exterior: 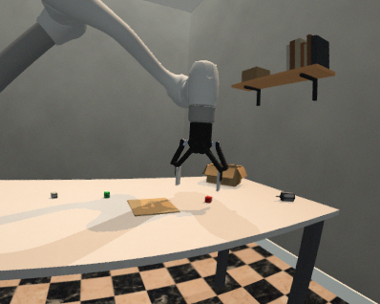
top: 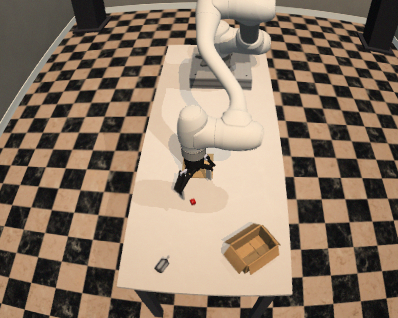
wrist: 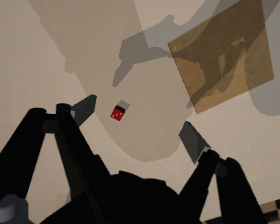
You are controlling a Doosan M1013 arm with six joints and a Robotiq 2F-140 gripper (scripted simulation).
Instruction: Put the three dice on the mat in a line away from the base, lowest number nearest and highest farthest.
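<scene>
My gripper is now 31 cm past the green die, 9 cm to the right of it and 5 cm above it. Round my hand: red die 4 cm ahead, 1 cm to the right, 5 cm below; then dark object 35 cm ahead, 7 cm to the right, 5 cm below; then tan mat 16 cm behind, 2 cm to the right, 6 cm below.
</scene>
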